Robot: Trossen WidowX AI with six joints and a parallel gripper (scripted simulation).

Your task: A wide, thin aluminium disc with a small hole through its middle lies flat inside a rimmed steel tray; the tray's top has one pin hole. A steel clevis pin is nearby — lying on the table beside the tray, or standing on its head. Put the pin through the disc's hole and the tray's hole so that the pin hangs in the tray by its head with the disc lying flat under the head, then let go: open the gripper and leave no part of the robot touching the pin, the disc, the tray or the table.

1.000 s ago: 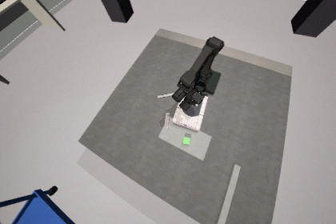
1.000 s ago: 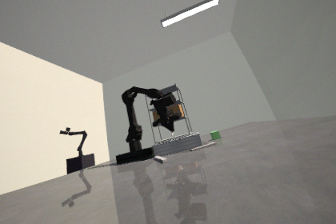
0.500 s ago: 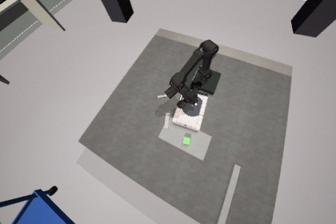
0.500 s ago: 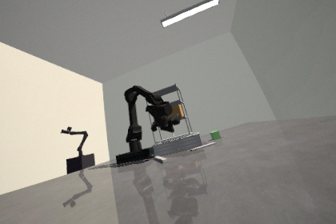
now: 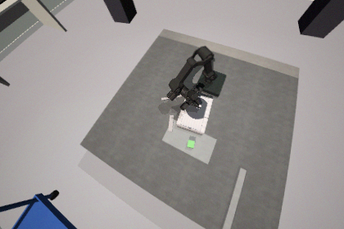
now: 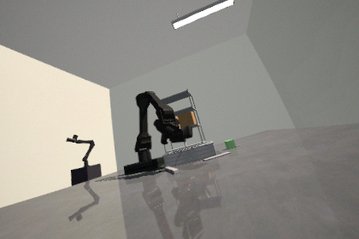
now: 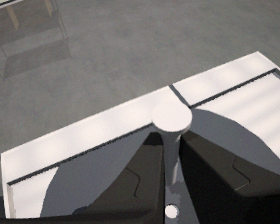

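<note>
The dark aluminium disc is 5 cm below my gripper tip, 2 cm to the right of it and 1 cm behind it. Round my gripper tip: steel tray: 6 cm below, 3 cm to the right, 2 cm ahead; then green block: 23 cm ahead, 8 cm below; then steel clevis pin: 1 cm below.
</note>
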